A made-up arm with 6 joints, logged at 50 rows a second.
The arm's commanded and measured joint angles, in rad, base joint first. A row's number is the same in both.
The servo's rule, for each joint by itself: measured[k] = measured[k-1] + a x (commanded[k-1-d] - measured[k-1]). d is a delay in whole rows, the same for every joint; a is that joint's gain. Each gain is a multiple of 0.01, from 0.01 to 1. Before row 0 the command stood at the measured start. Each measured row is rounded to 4 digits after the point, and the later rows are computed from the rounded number. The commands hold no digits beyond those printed.
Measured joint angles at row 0:
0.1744 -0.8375 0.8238 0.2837 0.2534 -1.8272
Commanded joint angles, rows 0 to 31:
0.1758 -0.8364 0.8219 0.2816 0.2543 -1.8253
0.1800 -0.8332 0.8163 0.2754 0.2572 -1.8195
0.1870 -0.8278 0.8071 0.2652 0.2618 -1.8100
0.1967 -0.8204 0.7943 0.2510 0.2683 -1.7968
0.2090 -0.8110 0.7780 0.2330 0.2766 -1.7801
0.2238 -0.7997 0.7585 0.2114 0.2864 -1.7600
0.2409 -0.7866 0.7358 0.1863 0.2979 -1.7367
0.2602 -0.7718 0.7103 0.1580 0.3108 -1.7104
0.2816 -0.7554 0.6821 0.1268 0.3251 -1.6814
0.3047 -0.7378 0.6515 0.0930 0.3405 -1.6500
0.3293 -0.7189 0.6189 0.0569 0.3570 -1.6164
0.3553 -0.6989 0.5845 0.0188 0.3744 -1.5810
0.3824 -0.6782 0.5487 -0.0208 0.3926 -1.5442
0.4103 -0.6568 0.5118 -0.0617 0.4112 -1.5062
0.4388 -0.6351 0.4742 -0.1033 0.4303 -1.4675
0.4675 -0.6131 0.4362 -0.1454 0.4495 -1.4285
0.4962 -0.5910 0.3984 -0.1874 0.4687 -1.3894
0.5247 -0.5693 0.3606 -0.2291 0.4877 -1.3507
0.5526 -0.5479 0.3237 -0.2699 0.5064 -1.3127
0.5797 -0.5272 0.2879 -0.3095 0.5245 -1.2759
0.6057 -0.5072 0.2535 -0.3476 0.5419 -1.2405
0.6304 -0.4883 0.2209 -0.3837 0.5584 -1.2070
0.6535 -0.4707 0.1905 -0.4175 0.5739 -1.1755
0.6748 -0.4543 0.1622 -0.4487 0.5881 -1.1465
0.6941 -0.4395 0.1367 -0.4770 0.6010 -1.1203
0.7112 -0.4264 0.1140 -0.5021 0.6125 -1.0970
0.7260 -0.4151 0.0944 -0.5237 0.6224 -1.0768
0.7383 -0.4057 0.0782 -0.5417 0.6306 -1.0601
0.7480 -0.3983 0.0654 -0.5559 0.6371 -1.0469
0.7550 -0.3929 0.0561 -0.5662 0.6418 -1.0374
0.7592 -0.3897 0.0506 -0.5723 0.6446 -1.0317
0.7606 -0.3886 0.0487 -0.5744 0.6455 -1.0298
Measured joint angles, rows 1 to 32:
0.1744 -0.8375 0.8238 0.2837 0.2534 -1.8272
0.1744 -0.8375 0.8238 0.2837 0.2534 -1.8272
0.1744 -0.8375 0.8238 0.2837 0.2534 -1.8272
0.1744 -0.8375 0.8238 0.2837 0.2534 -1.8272
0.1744 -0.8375 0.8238 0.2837 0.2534 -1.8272
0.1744 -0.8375 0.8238 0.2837 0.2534 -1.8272
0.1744 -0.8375 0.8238 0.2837 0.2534 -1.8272
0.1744 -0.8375 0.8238 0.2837 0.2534 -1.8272
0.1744 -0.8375 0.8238 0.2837 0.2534 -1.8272
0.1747 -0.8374 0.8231 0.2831 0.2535 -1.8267
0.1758 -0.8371 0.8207 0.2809 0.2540 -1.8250
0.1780 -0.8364 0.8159 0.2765 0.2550 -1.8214
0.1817 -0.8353 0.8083 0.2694 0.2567 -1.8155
0.1872 -0.8336 0.7977 0.2592 0.2593 -1.8070
0.1945 -0.8312 0.7840 0.2458 0.2628 -1.7957
0.2038 -0.8281 0.7671 0.2291 0.2674 -1.7815
0.2151 -0.8242 0.7472 0.2092 0.2730 -1.7644
0.2284 -0.8194 0.7244 0.1861 0.2798 -1.7445
0.2437 -0.8137 0.6989 0.1600 0.2877 -1.7218
0.2608 -0.8071 0.6709 0.1311 0.2967 -1.6965
0.2797 -0.7995 0.6407 0.0997 0.3068 -1.6688
0.3002 -0.7910 0.6085 0.0660 0.3180 -1.6389
0.3222 -0.7816 0.5747 0.0302 0.3301 -1.6071
0.3455 -0.7713 0.5395 -0.0072 0.3431 -1.5736
0.3699 -0.7602 0.5033 -0.0459 0.3569 -1.5388
0.3952 -0.7484 0.4666 -0.0855 0.3714 -1.5029
0.4211 -0.7359 0.4295 -0.1257 0.3865 -1.4664
0.4474 -0.7227 0.3925 -0.1661 0.4021 -1.4295
0.4739 -0.7090 0.3559 -0.2063 0.4180 -1.3926
0.5003 -0.6949 0.3201 -0.2459 0.4341 -1.3561
0.5263 -0.6804 0.2854 -0.2845 0.4503 -1.3203
0.5517 -0.6657 0.2522 -0.3217 0.4664 -1.2855
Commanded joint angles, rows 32 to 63:
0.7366 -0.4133 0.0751 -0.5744 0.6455 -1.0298
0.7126 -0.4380 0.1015 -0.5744 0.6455 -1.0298
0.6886 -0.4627 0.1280 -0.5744 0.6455 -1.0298
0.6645 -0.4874 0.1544 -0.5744 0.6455 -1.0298
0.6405 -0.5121 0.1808 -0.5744 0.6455 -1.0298
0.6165 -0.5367 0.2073 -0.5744 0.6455 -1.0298
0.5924 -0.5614 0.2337 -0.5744 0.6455 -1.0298
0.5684 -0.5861 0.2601 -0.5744 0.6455 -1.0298
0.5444 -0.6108 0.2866 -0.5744 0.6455 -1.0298
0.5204 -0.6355 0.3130 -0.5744 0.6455 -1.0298
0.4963 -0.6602 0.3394 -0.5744 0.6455 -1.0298
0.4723 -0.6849 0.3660 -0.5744 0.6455 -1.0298
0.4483 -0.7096 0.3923 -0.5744 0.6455 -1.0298
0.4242 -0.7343 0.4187 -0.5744 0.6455 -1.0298
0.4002 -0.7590 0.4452 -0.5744 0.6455 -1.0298
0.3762 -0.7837 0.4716 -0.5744 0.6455 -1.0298
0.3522 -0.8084 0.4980 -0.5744 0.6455 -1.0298
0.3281 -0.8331 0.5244 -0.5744 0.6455 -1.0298
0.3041 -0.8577 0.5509 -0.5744 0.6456 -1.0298
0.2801 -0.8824 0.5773 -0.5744 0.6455 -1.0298
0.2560 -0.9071 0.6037 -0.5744 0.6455 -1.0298
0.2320 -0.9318 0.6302 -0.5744 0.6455 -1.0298
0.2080 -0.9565 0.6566 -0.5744 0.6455 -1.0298
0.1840 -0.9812 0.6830 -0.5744 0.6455 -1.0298
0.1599 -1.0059 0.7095 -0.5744 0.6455 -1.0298
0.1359 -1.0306 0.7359 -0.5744 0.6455 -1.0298
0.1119 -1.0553 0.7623 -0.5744 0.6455 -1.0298
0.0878 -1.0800 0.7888 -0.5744 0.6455 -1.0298
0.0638 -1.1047 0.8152 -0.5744 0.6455 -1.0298
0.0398 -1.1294 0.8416 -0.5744 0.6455 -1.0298
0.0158 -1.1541 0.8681 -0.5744 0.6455 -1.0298
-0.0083 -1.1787 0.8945 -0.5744 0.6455 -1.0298
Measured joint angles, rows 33 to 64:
0.5763 -0.6509 0.2207 -0.3573 0.4822 -1.2521
0.5999 -0.6361 0.1913 -0.3908 0.4976 -1.2205
0.6222 -0.6214 0.1642 -0.4220 0.5125 -1.1909
0.6430 -0.6070 0.1398 -0.4505 0.5268 -1.1635
0.6621 -0.5929 0.1182 -0.4760 0.5403 -1.1387
0.6793 -0.5793 0.0997 -0.4984 0.5529 -1.1167
0.6944 -0.5663 0.0844 -0.5174 0.5645 -1.0977
0.7074 -0.5539 0.0726 -0.5328 0.5749 -1.0819
0.7180 -0.5423 0.0642 -0.5444 0.5841 -1.0694
0.7217 -0.5333 0.0680 -0.5528 0.5921 -1.0599
0.7199 -0.5266 0.0797 -0.5588 0.5990 -1.0527
0.7136 -0.5221 0.0966 -0.5632 0.6050 -1.0472
0.7038 -0.5197 0.1168 -0.5663 0.6103 -1.0430
0.6911 -0.5192 0.1392 -0.5686 0.6149 -1.0398
0.6762 -0.5204 0.1630 -0.5702 0.6189 -1.0374
0.6594 -0.5233 0.1877 -0.5714 0.6224 -1.0356
0.6412 -0.5277 0.2130 -0.5722 0.6254 -1.0342
0.6218 -0.5335 0.2388 -0.5728 0.6280 -1.0331
0.6015 -0.5406 0.2648 -0.5732 0.6303 -1.0323
0.5805 -0.5490 0.2909 -0.5735 0.6323 -1.0317
0.5589 -0.5585 0.3172 -0.5738 0.6340 -1.0312
0.5368 -0.5691 0.3435 -0.5740 0.6355 -1.0309
0.5143 -0.5807 0.3698 -0.5741 0.6368 -1.0306
0.4915 -0.5932 0.3962 -0.5742 0.6379 -1.0304
0.4684 -0.6065 0.4226 -0.5743 0.6389 -1.0303
0.4452 -0.6206 0.4490 -0.5743 0.6398 -1.0302
0.4218 -0.6355 0.4754 -0.5743 0.6405 -1.0301
0.3983 -0.6511 0.5018 -0.5743 0.6412 -1.0300
0.3747 -0.6673 0.5282 -0.5743 0.6418 -1.0300
0.3510 -0.6841 0.5546 -0.5743 0.6423 -1.0300
0.3272 -0.7014 0.5811 -0.5743 0.6427 -1.0300
0.3034 -0.7193 0.6075 -0.5743 0.6431 -1.0300

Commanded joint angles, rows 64 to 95:
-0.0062 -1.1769 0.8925 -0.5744 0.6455 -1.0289
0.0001 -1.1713 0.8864 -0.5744 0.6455 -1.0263
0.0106 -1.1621 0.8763 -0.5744 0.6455 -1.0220
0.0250 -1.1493 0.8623 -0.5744 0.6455 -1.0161
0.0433 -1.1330 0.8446 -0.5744 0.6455 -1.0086
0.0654 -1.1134 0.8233 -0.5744 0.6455 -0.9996
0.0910 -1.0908 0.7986 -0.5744 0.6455 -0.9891
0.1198 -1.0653 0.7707 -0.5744 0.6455 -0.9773
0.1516 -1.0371 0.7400 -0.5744 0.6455 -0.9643
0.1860 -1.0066 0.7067 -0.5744 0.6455 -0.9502
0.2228 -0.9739 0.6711 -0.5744 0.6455 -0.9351
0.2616 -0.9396 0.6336 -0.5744 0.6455 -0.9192
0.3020 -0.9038 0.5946 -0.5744 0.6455 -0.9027
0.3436 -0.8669 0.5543 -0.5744 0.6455 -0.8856
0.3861 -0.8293 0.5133 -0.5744 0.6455 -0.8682
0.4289 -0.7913 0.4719 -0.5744 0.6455 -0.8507
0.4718 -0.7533 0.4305 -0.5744 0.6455 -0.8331
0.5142 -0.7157 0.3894 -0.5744 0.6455 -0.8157
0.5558 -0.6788 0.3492 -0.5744 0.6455 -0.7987
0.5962 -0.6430 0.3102 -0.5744 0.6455 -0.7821
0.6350 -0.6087 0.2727 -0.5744 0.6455 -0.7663
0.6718 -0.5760 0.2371 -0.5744 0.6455 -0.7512
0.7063 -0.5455 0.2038 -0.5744 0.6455 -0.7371
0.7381 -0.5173 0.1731 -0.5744 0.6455 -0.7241
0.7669 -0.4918 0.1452 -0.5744 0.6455 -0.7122
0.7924 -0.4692 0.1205 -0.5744 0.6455 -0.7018
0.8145 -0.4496 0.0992 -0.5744 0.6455 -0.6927
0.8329 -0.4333 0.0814 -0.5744 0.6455 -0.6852
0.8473 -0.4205 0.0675 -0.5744 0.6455 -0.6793
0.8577 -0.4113 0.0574 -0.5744 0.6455 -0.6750
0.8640 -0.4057 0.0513 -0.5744 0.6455 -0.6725
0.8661 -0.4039 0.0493 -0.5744 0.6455 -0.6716
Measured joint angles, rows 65 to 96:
0.2795 -0.7376 0.6339 -0.5743 0.6434 -1.0300
0.2556 -0.7564 0.6604 -0.5743 0.6437 -1.0300
0.2317 -0.7756 0.6868 -0.5743 0.6439 -1.0300
0.2077 -0.7952 0.7132 -0.5743 0.6441 -1.0300
0.1837 -0.8151 0.7397 -0.5743 0.6443 -1.0300
0.1597 -0.8354 0.7661 -0.5743 0.6445 -1.0300
0.1357 -0.8560 0.7925 -0.5743 0.6446 -1.0300
0.1117 -0.8769 0.8190 -0.5743 0.6447 -1.0300
0.0877 -0.8980 0.8454 -0.5743 0.6448 -1.0300
0.0689 -0.9175 0.8619 -0.5743 0.6449 -1.0297
0.0551 -0.9353 0.8705 -0.5743 0.6450 -1.0289
0.0462 -0.9512 0.8725 -0.5743 0.6451 -1.0272
0.0420 -0.9651 0.8689 -0.5743 0.6452 -1.0245
0.0423 -0.9769 0.8604 -0.5743 0.6452 -1.0207
0.0469 -0.9865 0.8474 -0.5743 0.6452 -1.0156
0.0557 -0.9938 0.8303 -0.5743 0.6452 -1.0092
0.0685 -0.9988 0.8094 -0.5743 0.6452 -1.0015
0.0851 -1.0015 0.7851 -0.5743 0.6452 -0.9926
0.1053 -1.0019 0.7577 -0.5743 0.6452 -0.9824
0.1288 -0.9999 0.7274 -0.5743 0.6452 -0.9710
0.1554 -0.9957 0.6946 -0.5743 0.6452 -0.9586
0.1847 -0.9893 0.6596 -0.5743 0.6452 -0.9452
0.2165 -0.9807 0.6227 -0.5743 0.6452 -0.9309
0.2504 -0.9701 0.5844 -0.5743 0.6452 -0.9159
0.2861 -0.9576 0.5450 -0.5743 0.6452 -0.9003
0.3232 -0.9433 0.5049 -0.5743 0.6452 -0.8842
0.3614 -0.9274 0.4645 -0.5743 0.6452 -0.8678
0.4003 -0.9100 0.4241 -0.5743 0.6452 -0.8512
0.4395 -0.8913 0.3842 -0.5743 0.6452 -0.8346
0.4786 -0.8715 0.3452 -0.5743 0.6452 -0.8182
0.5172 -0.8508 0.3074 -0.5743 0.6452 -0.8021
0.5550 -0.8294 0.2711 -0.5743 0.6452 -0.7865

